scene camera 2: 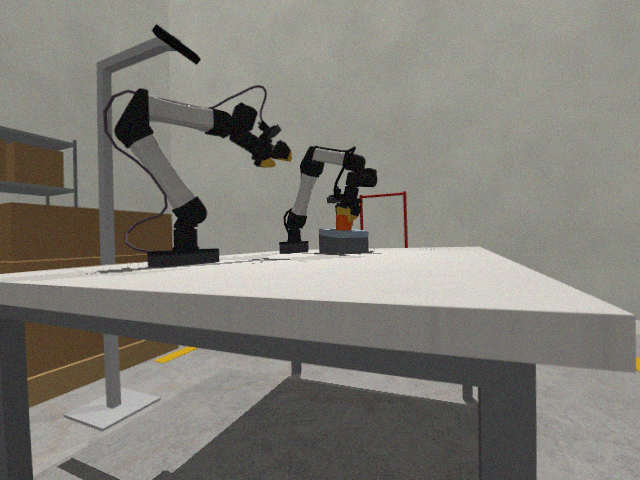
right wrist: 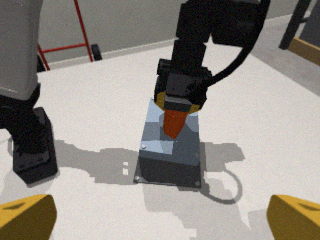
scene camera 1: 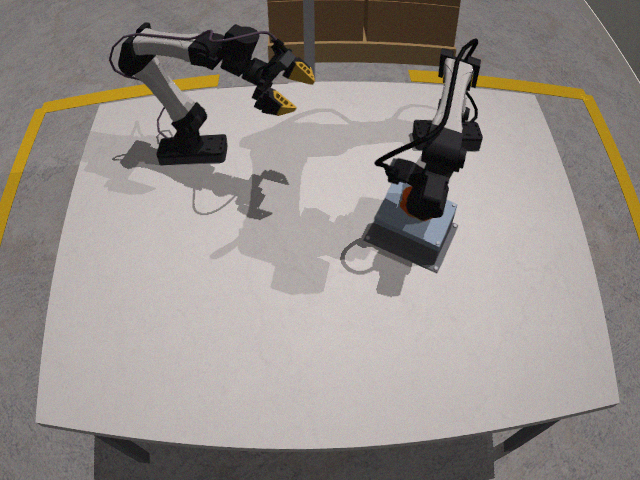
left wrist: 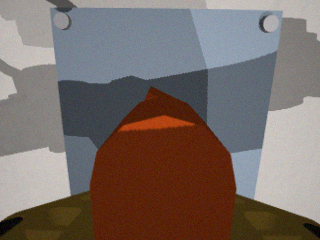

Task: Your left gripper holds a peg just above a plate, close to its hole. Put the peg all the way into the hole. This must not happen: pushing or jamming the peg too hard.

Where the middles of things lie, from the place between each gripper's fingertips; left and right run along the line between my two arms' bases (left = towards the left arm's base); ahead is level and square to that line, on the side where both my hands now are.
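Scene:
The blue-grey plate [scene camera 1: 392, 216] is 150 mm ahead of my right hand [scene camera 1: 305, 95], 250 mm to the left of it and 260 mm below it. My right hand is 150 mm short of the orange faceted peg [left wrist: 162, 165], 250 mm to the right of it and 220 mm above it.
The blue-grey plate is 60 mm below my left hand and 10 mm behind it. My left hand is 20 mm above the orange faceted peg and 10 mm past it. By its middle, the blue-grey plate is nearer to my left hand than to my right hand.

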